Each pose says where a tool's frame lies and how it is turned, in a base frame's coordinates. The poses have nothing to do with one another.
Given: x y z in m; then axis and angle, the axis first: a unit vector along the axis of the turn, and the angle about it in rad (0 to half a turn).
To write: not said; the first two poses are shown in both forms.
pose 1, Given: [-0.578 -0.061 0.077 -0.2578 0.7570 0.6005 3.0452]
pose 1, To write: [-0.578 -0.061 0.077 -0.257 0.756 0.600 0.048]
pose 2, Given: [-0.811 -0.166 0.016 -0.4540 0.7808 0.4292 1.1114]
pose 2, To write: [-0.811 -0.166 0.016 -0.240 0.412 0.226 0.850]
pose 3, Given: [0.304 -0.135 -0.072 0.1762 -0.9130 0.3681 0.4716]
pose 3, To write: [0.304 -0.135 -0.072 0.041 -0.213 0.086 0.972]
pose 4, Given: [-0.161 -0.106 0.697 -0.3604 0.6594 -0.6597 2.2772]
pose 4, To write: [-0.161 -0.106 0.697 -0.327 0.599 -0.599 0.419]
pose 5, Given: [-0.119 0.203 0.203 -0.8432 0.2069 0.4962 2.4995]
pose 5, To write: [-0.119 0.203 0.203 -0.800 0.196 0.471 0.316]
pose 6, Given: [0.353 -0.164 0.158 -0.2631 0.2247 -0.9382 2.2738]
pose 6, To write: [0.353 -0.164 0.158 -0.239 0.204 -0.851 0.420]
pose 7, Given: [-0.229 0.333 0.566 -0.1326 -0.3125 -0.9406 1.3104]
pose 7, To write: [-0.229 0.333 0.566 -0.081 -0.190 -0.573 0.793]
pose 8, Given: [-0.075 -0.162 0.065 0.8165 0.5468 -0.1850 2.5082]
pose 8, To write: [-0.075 -0.162 0.065 0.776 0.520 -0.176 0.311]
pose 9, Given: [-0.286 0.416 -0.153 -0.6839 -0.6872 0.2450 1.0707]
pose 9, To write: [-0.286 0.416 -0.153 -0.349 -0.351 0.125 0.860]
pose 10, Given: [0.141 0.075 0.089 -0.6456 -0.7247 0.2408 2.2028]
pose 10, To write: [0.141 0.075 0.089 -0.576 -0.646 0.215 0.452]
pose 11, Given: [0.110 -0.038 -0.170 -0.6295 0.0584 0.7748 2.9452]
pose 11, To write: [0.110 -0.038 -0.170 -0.626 0.058 0.771 0.098]
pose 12, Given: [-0.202 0.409 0.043 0.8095 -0.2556 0.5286 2.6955]
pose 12, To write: [-0.202 0.409 0.043 0.789 -0.249 0.515 0.221]
